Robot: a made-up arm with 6 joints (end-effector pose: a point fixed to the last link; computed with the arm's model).
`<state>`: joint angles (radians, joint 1 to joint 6).
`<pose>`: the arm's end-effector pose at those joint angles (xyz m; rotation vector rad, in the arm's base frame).
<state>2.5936 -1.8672 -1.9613 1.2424 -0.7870 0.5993</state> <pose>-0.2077 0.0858 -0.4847 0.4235 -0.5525 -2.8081</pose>
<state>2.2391 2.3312 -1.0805 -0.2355 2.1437 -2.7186</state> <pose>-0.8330 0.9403 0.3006 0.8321 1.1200 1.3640</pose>
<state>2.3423 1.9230 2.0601 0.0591 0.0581 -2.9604</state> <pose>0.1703 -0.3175 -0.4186 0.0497 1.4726 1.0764</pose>
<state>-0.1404 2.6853 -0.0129 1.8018 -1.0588 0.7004</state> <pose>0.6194 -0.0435 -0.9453 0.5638 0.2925 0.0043</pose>
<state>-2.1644 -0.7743 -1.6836 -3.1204 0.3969 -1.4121</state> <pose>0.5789 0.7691 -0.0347 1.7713 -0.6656 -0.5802</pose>
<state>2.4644 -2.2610 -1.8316 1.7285 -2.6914 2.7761</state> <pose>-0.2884 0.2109 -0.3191 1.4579 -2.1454 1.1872</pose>
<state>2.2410 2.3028 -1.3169 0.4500 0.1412 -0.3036</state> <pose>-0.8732 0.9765 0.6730 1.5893 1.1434 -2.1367</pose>
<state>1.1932 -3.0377 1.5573 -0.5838 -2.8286 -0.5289</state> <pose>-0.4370 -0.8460 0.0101 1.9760 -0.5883 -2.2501</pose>
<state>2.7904 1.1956 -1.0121 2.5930 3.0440 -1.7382</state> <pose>-0.6047 0.1326 1.4867 0.9324 -1.9793 -1.5480</pose>
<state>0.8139 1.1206 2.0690 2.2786 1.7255 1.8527</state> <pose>0.1998 0.5021 -0.2419 -2.9906 -0.1809 0.4901</pose>
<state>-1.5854 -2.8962 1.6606 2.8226 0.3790 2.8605</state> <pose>0.0734 1.2162 0.2463 1.4323 -0.0591 2.6512</pose>
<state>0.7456 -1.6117 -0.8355 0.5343 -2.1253 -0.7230</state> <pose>-0.8041 -0.6826 -0.2704 -2.2478 1.6923 0.6491</pose>
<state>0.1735 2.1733 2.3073 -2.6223 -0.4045 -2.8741</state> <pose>-0.6924 -0.0351 -0.0755 -1.7832 -1.6531 -0.6272</pose>
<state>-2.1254 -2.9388 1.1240 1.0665 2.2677 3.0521</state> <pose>0.6368 0.7795 -0.2083 -0.5275 -0.1375 0.3488</pose>
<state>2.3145 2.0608 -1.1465 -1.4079 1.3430 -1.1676</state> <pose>-0.7951 0.9472 0.8307 2.8237 -0.7988 0.7177</pose>
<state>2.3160 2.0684 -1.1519 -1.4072 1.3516 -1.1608</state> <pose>-0.7954 0.9451 0.8252 2.8192 -0.8023 0.7065</pose>
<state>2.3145 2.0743 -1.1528 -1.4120 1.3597 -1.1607</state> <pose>-0.7941 0.9467 0.8187 2.8076 -0.8143 0.7110</pose>
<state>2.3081 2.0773 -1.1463 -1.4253 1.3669 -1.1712</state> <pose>-0.7904 0.9543 0.8108 2.7843 -0.8393 0.7399</pose>
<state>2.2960 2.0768 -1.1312 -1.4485 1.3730 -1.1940</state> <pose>-0.7837 0.9687 0.8012 2.7462 -0.8787 0.7963</pose>
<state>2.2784 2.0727 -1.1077 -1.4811 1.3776 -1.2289</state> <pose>-0.7737 0.9896 0.7903 2.6910 -0.9300 0.8782</pose>
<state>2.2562 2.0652 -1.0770 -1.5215 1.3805 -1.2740</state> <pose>-0.7605 1.0157 0.7783 2.6182 -0.9890 0.9793</pose>
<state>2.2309 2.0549 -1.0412 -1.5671 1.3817 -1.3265</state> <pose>-0.7445 1.0450 0.7660 2.5291 -1.0503 1.0914</pose>
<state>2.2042 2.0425 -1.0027 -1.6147 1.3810 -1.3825</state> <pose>-0.7265 1.0755 0.7541 2.4284 -1.1083 1.2049</pose>
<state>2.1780 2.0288 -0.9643 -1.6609 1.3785 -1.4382</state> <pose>-0.7077 1.1048 0.7435 2.3235 -1.1587 1.3112</pose>
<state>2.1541 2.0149 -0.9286 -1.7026 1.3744 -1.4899</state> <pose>-0.6897 1.1310 0.7349 2.2227 -1.1989 1.4041</pose>
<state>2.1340 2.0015 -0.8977 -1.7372 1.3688 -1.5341</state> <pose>-0.6739 1.1529 0.7290 2.1352 -1.2279 1.4795</pose>
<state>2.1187 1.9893 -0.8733 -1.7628 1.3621 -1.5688</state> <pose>-0.6616 1.1693 0.7263 2.0679 -1.2462 1.5361</pose>
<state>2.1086 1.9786 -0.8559 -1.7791 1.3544 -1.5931</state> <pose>-0.6535 1.1803 0.7269 2.0241 -1.2555 1.5748</pose>
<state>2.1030 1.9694 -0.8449 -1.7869 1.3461 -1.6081</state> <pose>-0.6491 1.1866 0.7303 2.0024 -1.2578 1.5986</pose>
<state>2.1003 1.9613 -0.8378 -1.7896 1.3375 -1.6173</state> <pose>-0.6472 1.1900 0.7353 1.9945 -1.2560 1.6137</pose>
